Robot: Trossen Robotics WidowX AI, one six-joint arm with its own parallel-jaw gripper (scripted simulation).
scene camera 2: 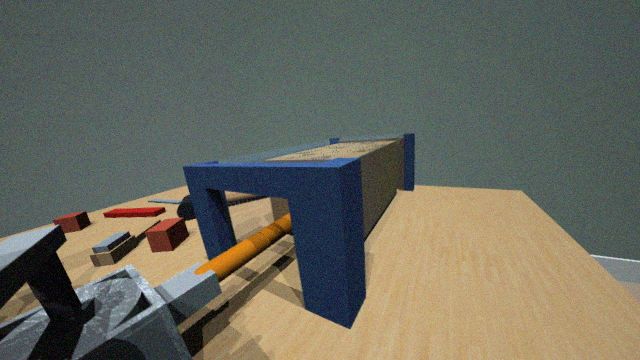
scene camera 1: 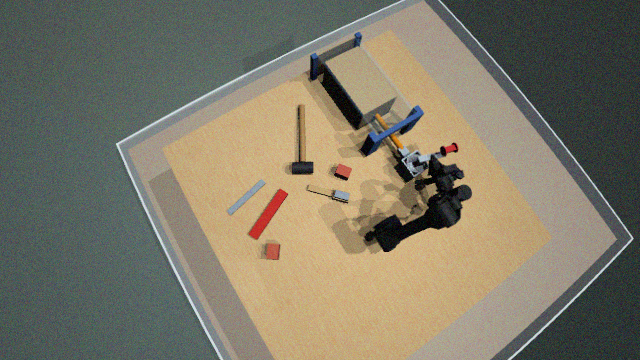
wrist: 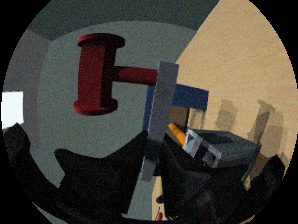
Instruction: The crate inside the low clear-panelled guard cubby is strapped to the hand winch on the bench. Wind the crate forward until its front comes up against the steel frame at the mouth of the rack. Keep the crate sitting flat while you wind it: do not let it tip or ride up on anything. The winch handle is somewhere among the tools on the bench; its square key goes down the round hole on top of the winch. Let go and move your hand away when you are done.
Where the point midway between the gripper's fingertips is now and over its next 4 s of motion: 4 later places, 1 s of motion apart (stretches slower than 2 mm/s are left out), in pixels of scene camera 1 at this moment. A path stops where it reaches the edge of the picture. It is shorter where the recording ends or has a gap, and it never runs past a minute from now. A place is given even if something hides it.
My gripper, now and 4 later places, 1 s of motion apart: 431,155; 430,155; 430,155; 435,162; 438,179
